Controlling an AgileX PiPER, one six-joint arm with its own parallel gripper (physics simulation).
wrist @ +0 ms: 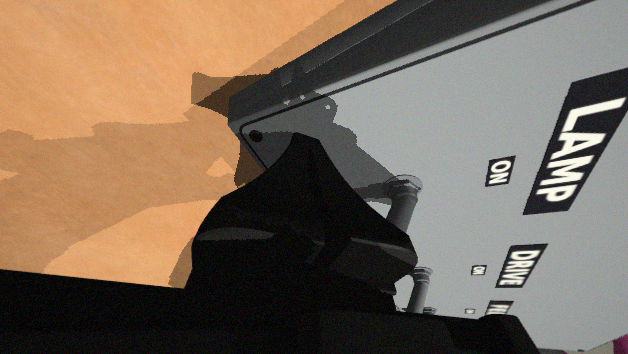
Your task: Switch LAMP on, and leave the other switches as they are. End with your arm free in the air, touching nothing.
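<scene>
The grey switch panel [475,110] fills the right of the wrist view at a slant. The LAMP label [570,150] is at the right, with a small ON label [500,171] beside it. The LAMP switch [403,206] is a grey metal post with a round collar; its lower part is hidden behind my gripper. My gripper [301,151] is shut, a black shape at lower centre, left of the LAMP switch and overlapping it in view. I cannot tell whether they touch, or which way the lever is set.
The DRIVE switch [419,291] stands farther along the panel, partly hidden, near the DRIVE label [521,266]. Another label [499,307] and switch top [429,310] lie beyond. The panel's dark side edge [350,55] runs to the upper right. The orange-brown table [100,60] carries the arm's shadow.
</scene>
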